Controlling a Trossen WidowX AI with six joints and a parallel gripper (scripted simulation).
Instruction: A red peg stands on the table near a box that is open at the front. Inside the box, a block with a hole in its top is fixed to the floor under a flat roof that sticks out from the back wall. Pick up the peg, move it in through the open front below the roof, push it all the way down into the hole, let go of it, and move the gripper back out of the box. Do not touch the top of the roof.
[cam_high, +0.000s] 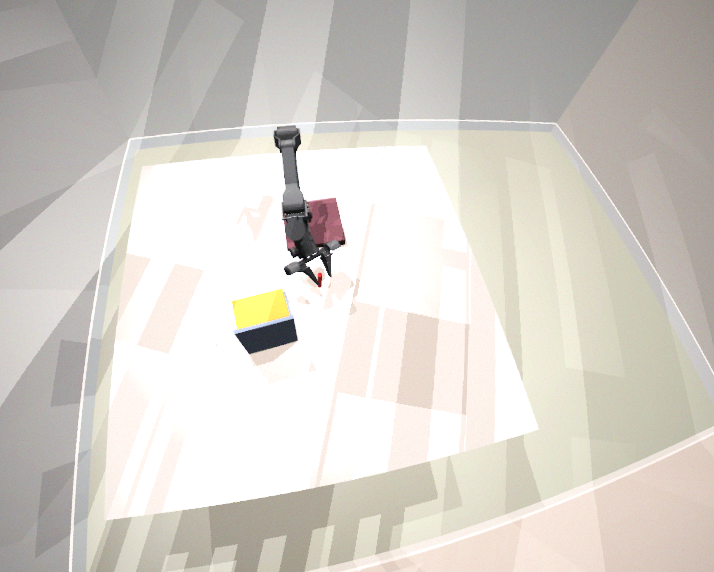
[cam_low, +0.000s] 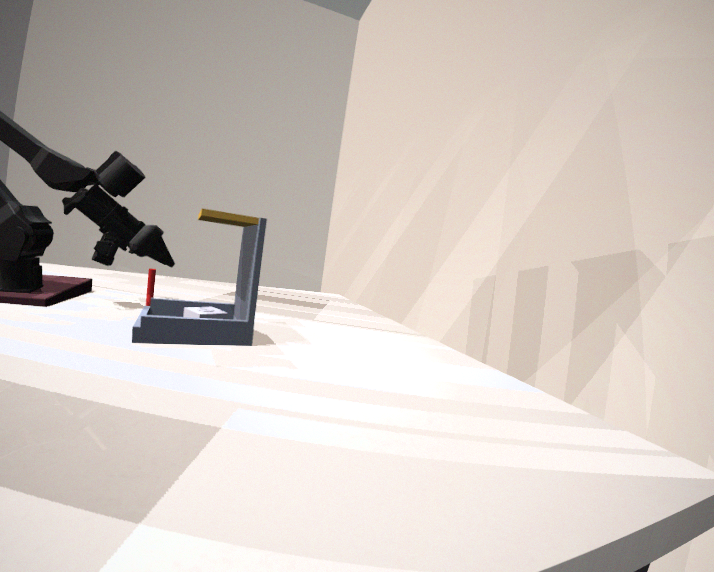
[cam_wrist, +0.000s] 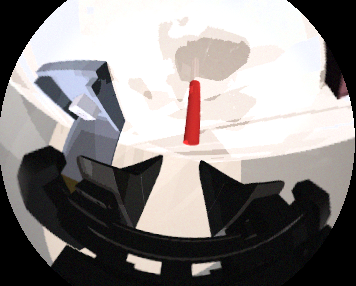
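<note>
My gripper tip is 3 cm past the red peg, 1 cm to the left of it and 5 cm above it. From my gripper tip the other things lie so: yellow roof (10 cm ahead, 20 cm to the right, 10 cm above); then box wall (14 cm ahead, 20 cm to the right, 1 cm above).
</note>
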